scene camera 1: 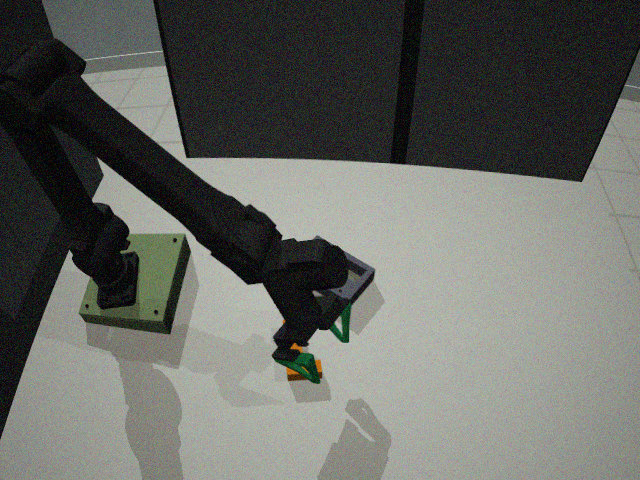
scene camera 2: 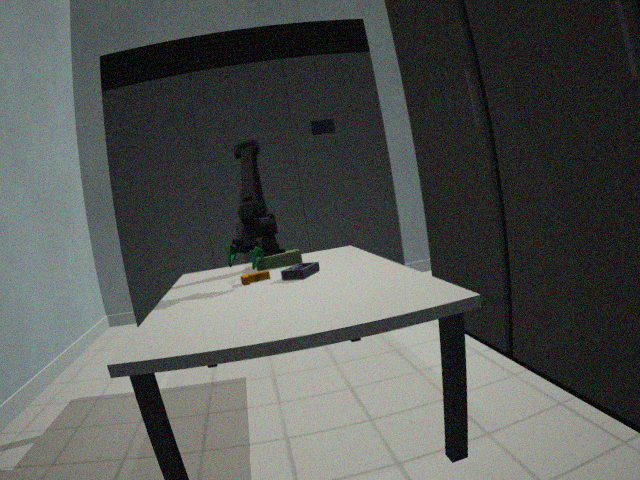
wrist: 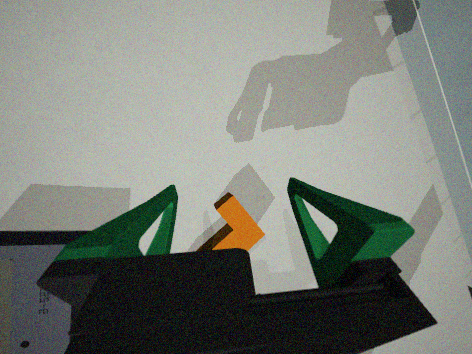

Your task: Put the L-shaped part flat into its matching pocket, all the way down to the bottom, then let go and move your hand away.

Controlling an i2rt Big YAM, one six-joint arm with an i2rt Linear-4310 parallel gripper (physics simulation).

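Pixels of known places: gripper, fingertip midpoint: (scene camera 1: 331,362) (scene camera 2: 241,267) (wrist: 233,186); arm's base, origin of the base link: (scene camera 1: 119,282) (scene camera 2: 271,254).
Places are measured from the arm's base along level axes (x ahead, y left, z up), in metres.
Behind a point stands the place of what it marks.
Observation:
The orange L-shaped part (scene camera 1: 292,376) @[x 0.331, y -0.221, z -0.026 m] (scene camera 2: 255,277) @[x 0.354, y -0.169, z -0.029 m] (wrist: 242,220) @[x 0.354, y -0.212, z -0.016 m] lies flat on the table, outside the block with the pocket. My gripper (scene camera 1: 330,361) @[x 0.398, y -0.225, z 0.024 m] (scene camera 2: 242,267) @[x 0.398, y -0.225, z 0.024 m] (wrist: 233,186) @[x 0.398, y -0.225, z 0.024 m] is wide open and empty, with its green fingers above the table by the part. In the wrist view the part shows between the two fingers, and its lower end is hidden by the gripper body. The blue-grey pocket block (scene camera 1: 361,286) @[x 0.479, y -0.061, z -0.013 m] (scene camera 2: 299,270) @[x 0.500, y -0.036, z -0.013 m] (wrist: 35,280) @[x 0.446, y -0.051, z -0.010 m] stands apart from the part. The arm hides much of it in scene camera 1, so its pocket shows in part.
A green base block (scene camera 1: 160,268) @[x 0.094, y 0.018, z 0.008 m] (scene camera 2: 281,259) @[x 0.128, y 0.008, z -0.012 m] stands under the arm's base. The white table (scene camera 1: 465,310) @[x 0.680, y -0.131, z -0.046 m] (scene camera 2: 310,310) @[x 0.939, y -0.164, z -0.046 m] carries the blocks and the part. Dark panels (scene camera 1: 289,77) stand beyond the table's far edge. Arm shadows fall across the table.

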